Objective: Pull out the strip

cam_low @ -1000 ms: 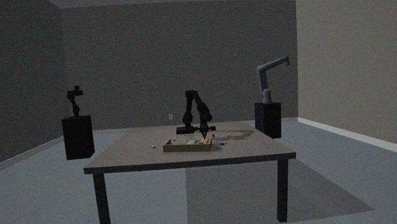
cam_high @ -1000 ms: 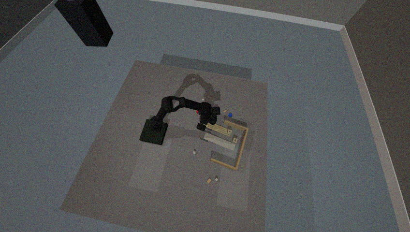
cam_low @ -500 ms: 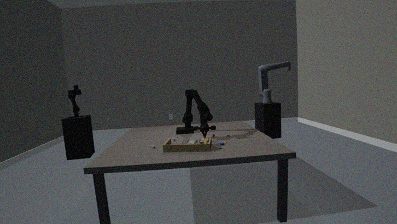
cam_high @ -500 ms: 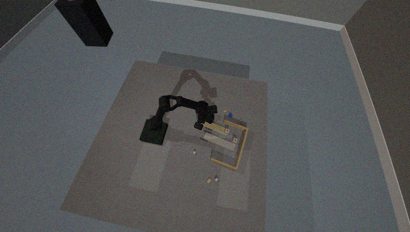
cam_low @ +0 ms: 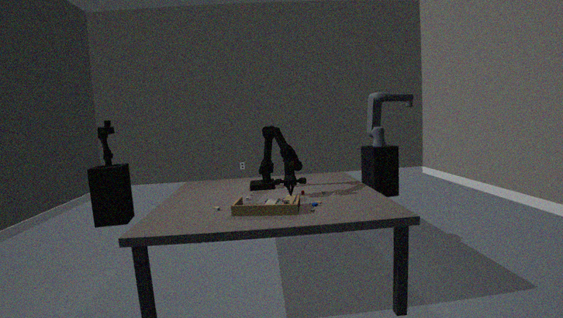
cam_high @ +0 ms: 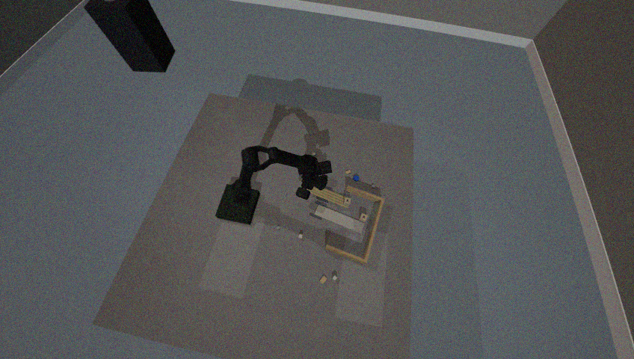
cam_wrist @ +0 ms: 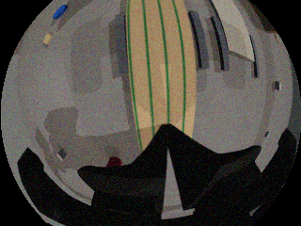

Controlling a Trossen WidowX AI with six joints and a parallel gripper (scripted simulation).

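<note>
The strip lies 9 cm ahead of my gripper tip and 3 cm to the right of it. Round my gripper tip: blue object: 25 cm ahead, 7 cm to the left; red cylinder: 8 cm to the left, 3 cm behind, 1 cm above.
</note>
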